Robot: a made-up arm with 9 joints.
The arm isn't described. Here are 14 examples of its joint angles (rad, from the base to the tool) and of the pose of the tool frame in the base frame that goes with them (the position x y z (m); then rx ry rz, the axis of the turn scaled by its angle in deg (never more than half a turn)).
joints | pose
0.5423 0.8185 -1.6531 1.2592 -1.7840 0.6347 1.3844 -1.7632 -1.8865 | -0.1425 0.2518 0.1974 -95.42 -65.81 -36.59
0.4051 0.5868 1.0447 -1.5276 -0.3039 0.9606 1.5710 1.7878 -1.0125 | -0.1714 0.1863 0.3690 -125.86 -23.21 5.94
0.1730 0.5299 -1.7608 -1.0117 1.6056 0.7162 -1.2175 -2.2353 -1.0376 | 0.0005 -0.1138 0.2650 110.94 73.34 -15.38
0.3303 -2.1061 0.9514 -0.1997 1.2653 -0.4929 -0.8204 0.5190 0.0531 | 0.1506 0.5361 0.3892 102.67 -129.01 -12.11
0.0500 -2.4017 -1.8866 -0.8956 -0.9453 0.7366 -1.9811 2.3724 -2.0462 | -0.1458 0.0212 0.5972 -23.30 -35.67 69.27
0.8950 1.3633 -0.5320 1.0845 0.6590 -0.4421 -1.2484 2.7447 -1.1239 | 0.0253 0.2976 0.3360 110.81 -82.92 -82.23
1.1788 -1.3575 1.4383 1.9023 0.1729 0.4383 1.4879 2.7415 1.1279 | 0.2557 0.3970 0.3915 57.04 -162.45 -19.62
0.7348 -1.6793 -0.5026 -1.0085 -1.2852 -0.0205 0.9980 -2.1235 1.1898 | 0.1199 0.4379 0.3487 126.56 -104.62 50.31
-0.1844 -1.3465 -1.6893 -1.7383 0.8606 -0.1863 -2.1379 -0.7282 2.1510 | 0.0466 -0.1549 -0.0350 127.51 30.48 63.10
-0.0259 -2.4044 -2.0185 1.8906 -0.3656 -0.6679 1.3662 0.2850 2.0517 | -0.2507 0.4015 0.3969 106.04 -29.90 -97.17
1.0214 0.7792 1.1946 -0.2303 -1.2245 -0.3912 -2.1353 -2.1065 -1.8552 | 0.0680 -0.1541 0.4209 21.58 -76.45 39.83
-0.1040 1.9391 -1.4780 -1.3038 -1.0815 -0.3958 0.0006 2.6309 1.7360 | 0.4321 -0.1999 0.4108 59.61 110.28 61.11
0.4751 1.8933 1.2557 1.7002 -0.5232 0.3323 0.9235 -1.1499 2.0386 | 0.1471 -0.0624 0.0790 69.19 -40.92 53.21
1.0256 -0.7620 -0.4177 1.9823 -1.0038 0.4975 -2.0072 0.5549 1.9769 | -0.0963 0.0285 0.0672 30.26 -103.44 26.36
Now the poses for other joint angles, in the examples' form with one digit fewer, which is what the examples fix.
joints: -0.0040 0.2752 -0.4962 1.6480 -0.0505 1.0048 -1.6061 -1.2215 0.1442
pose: -0.159 -0.013 0.587 -61.0 18.1 -6.6
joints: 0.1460 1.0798 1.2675 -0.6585 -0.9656 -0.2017 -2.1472 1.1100 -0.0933
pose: -0.009 -0.092 0.261 122.9 34.2 49.6
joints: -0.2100 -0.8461 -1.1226 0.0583 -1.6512 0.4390 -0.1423 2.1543 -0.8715
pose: 0.034 -0.064 0.531 2.5 48.5 68.3
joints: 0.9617 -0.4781 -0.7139 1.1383 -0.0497 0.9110 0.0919 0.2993 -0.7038
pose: -0.106 -0.090 0.607 80.4 105.2 -30.7
